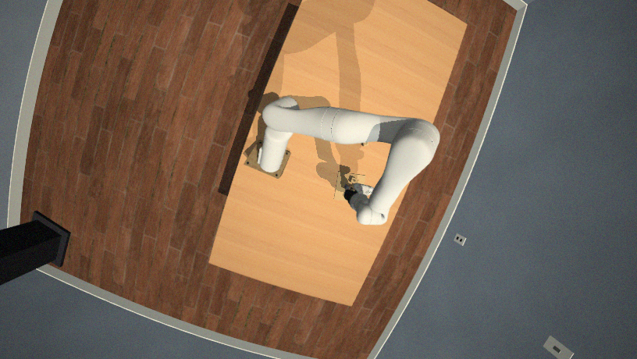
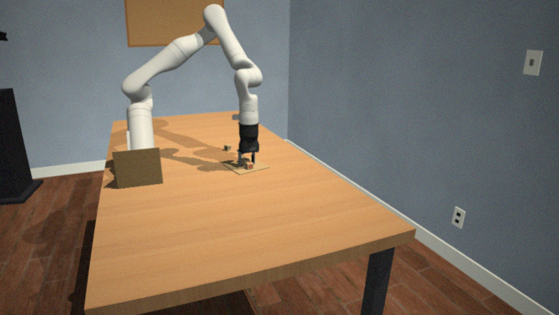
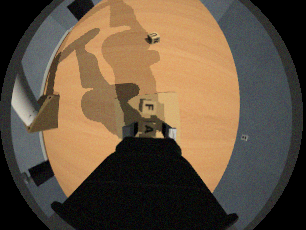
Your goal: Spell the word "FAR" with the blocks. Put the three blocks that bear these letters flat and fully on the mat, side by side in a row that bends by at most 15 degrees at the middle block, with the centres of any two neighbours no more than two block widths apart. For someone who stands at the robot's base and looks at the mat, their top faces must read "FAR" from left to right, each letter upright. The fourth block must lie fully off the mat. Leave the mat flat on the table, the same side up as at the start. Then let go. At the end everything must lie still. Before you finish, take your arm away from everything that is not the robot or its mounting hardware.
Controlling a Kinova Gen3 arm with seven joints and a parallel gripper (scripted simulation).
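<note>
Right now the tan mat is 20 mm below my hand.
</note>
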